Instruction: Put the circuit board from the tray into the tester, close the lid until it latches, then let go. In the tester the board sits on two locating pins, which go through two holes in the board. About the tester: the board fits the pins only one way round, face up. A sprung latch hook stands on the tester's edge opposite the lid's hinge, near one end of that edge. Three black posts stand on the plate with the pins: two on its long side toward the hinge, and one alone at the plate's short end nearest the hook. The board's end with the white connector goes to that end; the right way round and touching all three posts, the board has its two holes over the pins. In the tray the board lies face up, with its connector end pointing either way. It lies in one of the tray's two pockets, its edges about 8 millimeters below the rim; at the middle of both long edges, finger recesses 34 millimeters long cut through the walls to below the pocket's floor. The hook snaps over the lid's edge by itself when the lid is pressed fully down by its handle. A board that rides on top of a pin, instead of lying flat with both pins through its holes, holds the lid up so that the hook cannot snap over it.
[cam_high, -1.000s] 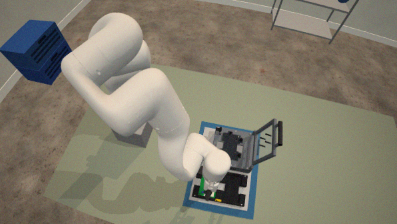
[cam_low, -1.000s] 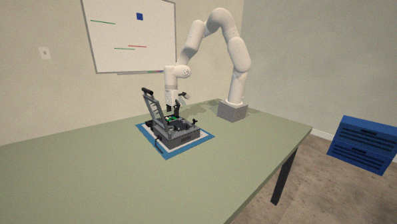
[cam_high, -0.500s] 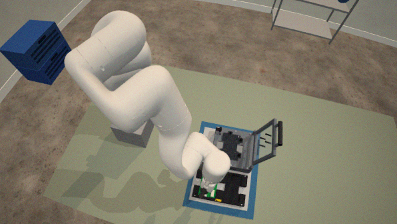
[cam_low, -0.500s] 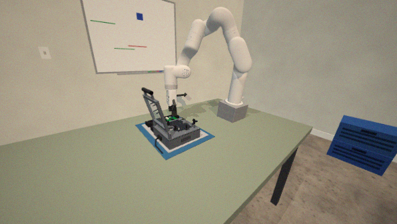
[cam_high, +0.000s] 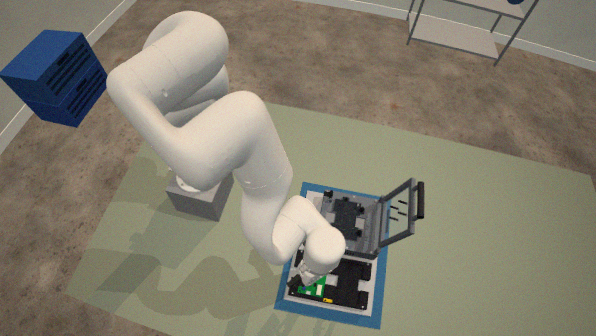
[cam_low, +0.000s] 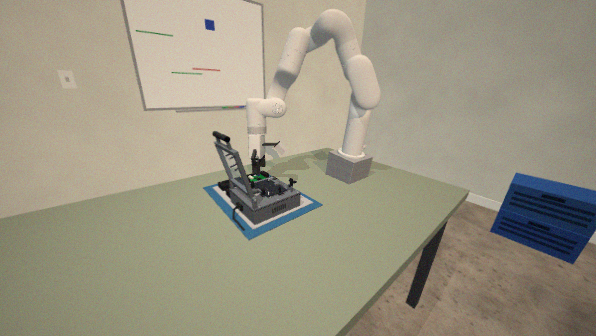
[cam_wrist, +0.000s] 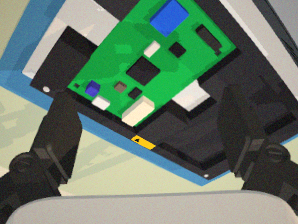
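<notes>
The green circuit board lies 5 cm below my hand. Round my hand: tester lid (19 cm ahead, 17 cm to the left, 11 cm above); latch hook (23 cm to the left, 2 cm above).
</notes>
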